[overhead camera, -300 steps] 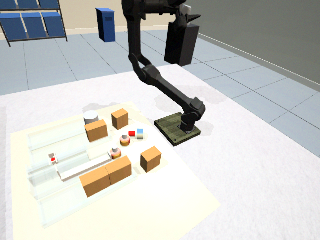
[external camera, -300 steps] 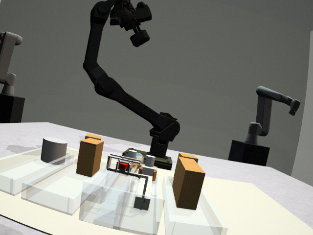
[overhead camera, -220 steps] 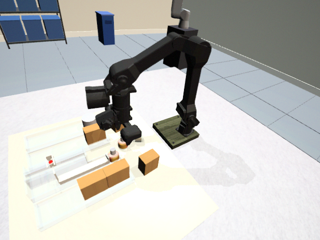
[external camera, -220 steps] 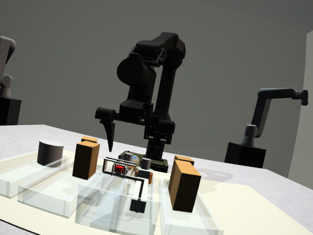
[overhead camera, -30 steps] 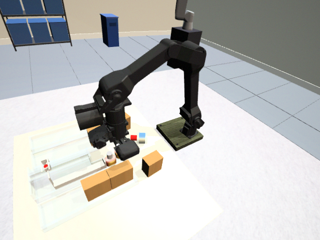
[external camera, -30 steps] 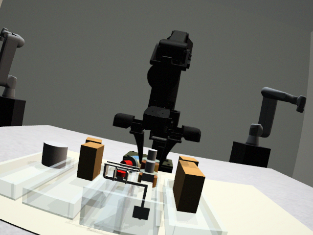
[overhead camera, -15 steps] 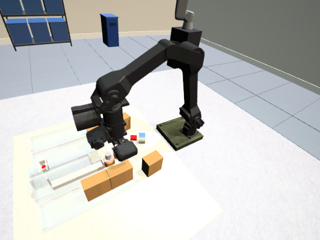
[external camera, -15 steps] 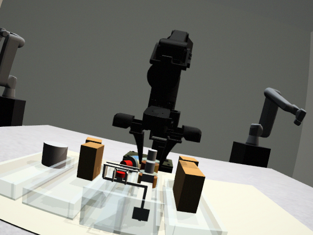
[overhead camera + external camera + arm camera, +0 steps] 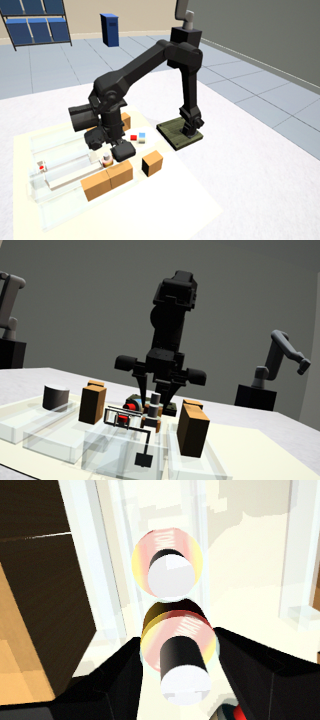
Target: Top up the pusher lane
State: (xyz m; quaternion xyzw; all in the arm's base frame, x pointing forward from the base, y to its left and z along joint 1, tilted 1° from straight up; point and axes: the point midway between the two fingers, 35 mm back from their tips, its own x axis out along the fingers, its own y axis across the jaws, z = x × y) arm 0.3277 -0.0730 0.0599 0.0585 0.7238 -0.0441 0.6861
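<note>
Right now the clear sprung lane is 140 mm ahead of my gripper tip, 50 mm to the right of it and 30 mm below it. The rest, counted from my gripper tip: grey cylinder (20 mm behind, 220 mm to the right, 20 mm below); then red mark (220 mm ahead, 70 mm to the right, 20 mm above).
</note>
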